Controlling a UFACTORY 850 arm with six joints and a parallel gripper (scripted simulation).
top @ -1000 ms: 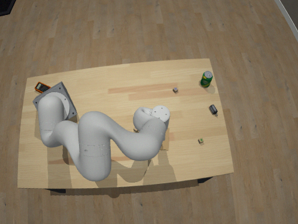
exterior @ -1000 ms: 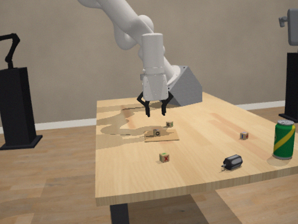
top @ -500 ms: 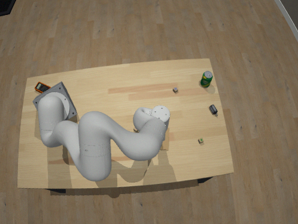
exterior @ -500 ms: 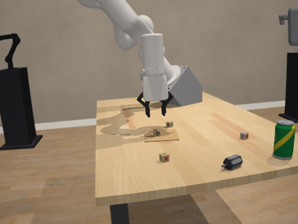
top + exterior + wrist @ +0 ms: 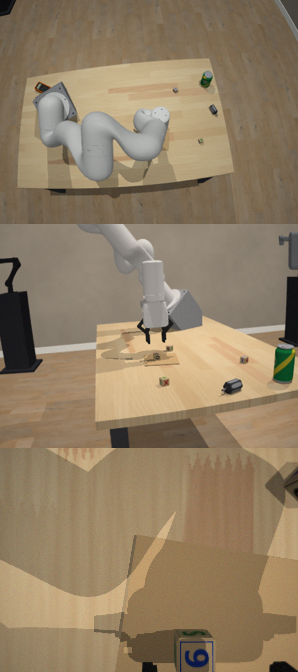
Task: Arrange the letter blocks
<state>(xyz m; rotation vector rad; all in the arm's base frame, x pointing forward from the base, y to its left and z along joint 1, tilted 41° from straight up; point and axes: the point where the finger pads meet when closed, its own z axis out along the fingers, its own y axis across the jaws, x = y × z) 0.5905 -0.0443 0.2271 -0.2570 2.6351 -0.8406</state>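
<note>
Right now the tan mat is 9 cm below my hand and 2 cm to the left of it. The rest, counted from my hand: green can: 38 cm to the left, 34 cm ahead, 3 cm below; orange meter: 80 cm behind, 40 cm to the left, 8 cm below.
</note>
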